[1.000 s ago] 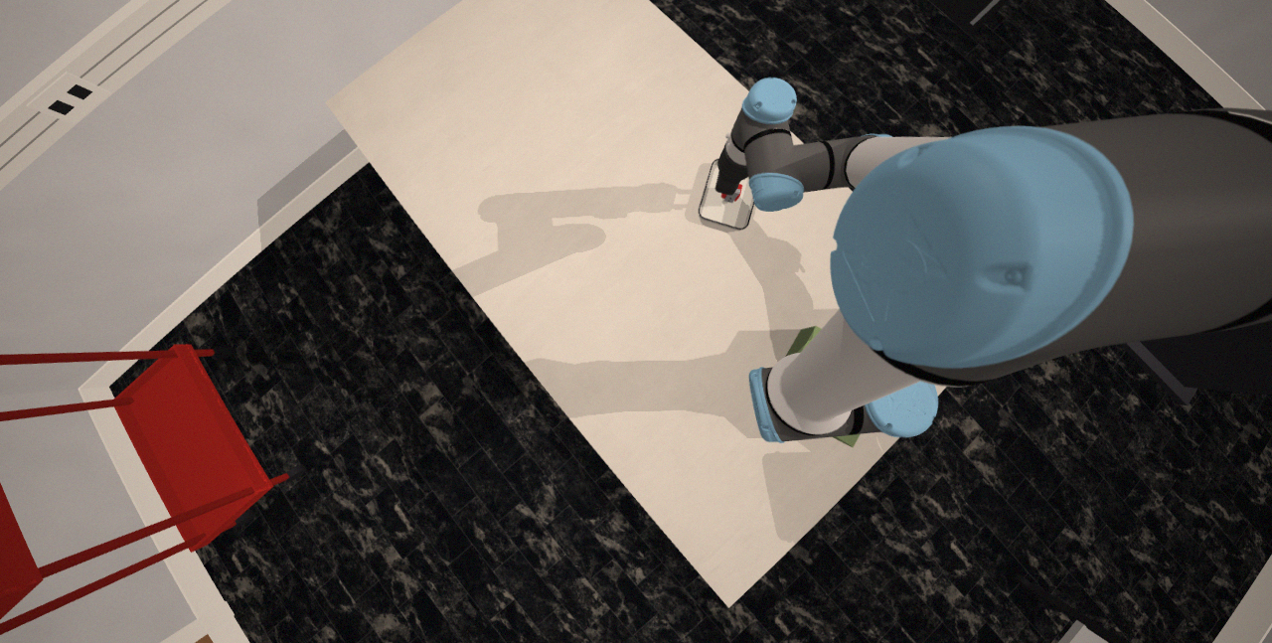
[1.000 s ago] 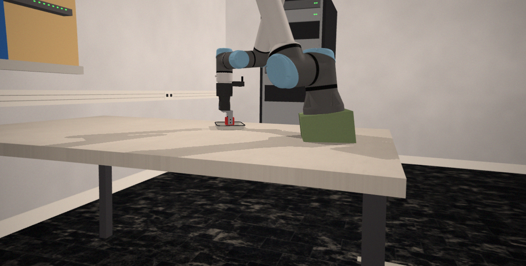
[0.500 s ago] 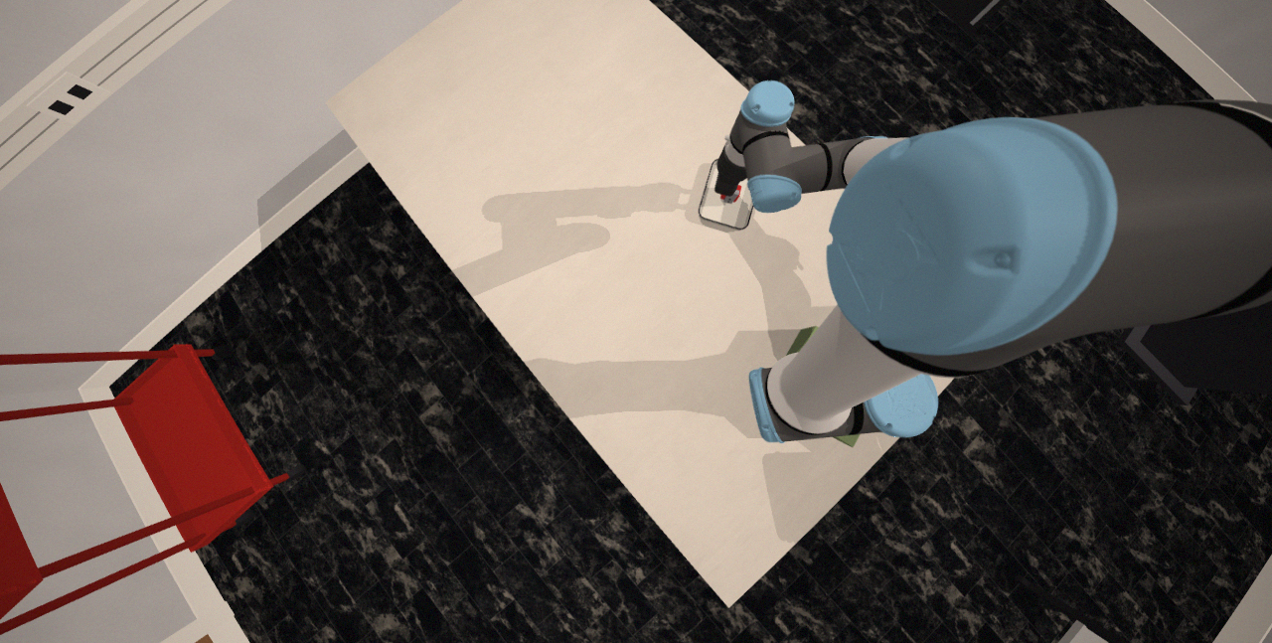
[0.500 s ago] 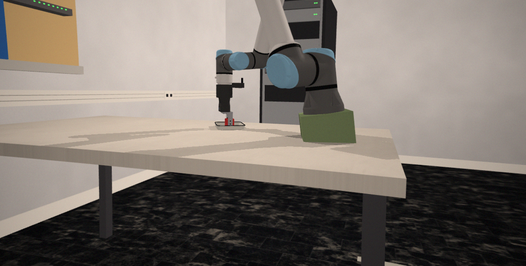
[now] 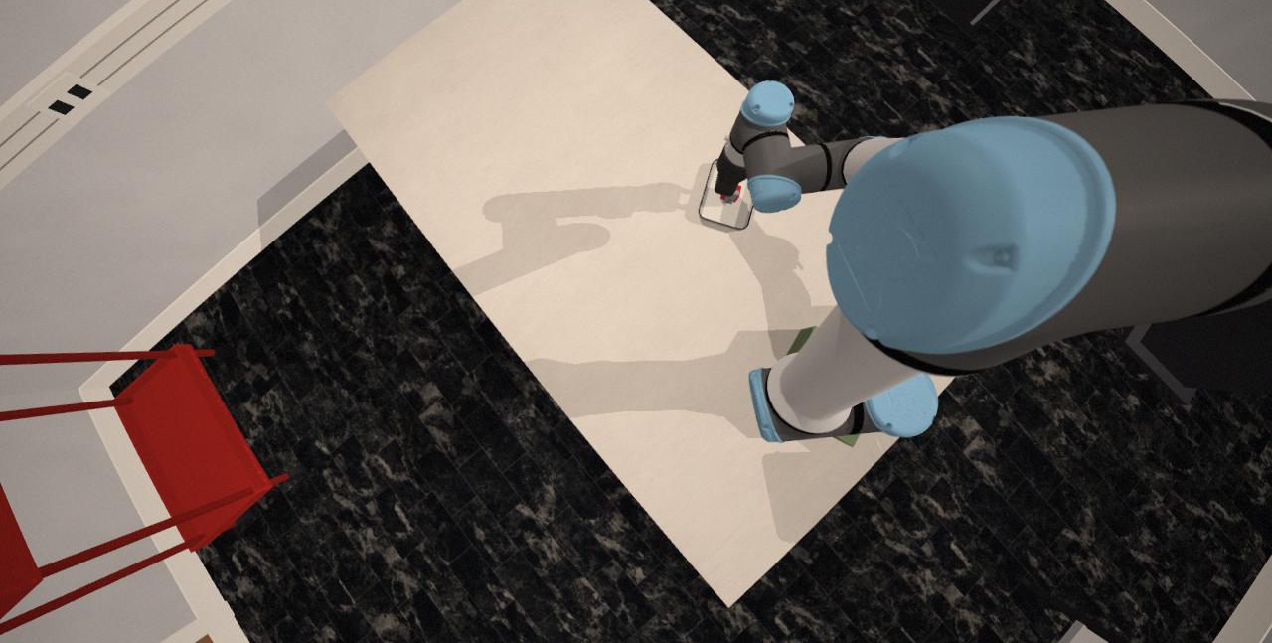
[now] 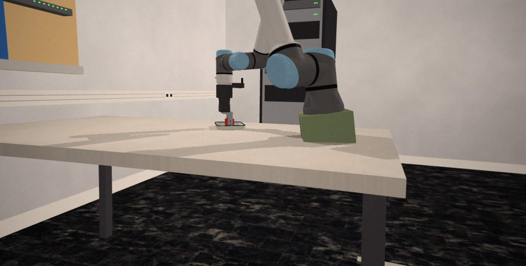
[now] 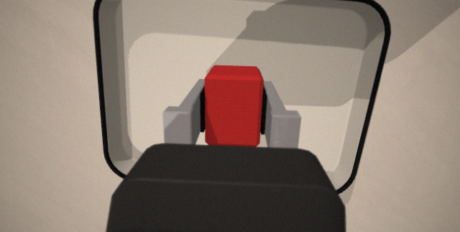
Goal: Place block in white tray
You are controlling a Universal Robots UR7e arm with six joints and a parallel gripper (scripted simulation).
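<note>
Now: the red block right at my hand. The rest, counted from my hand: white tray (1 cm below).
</note>
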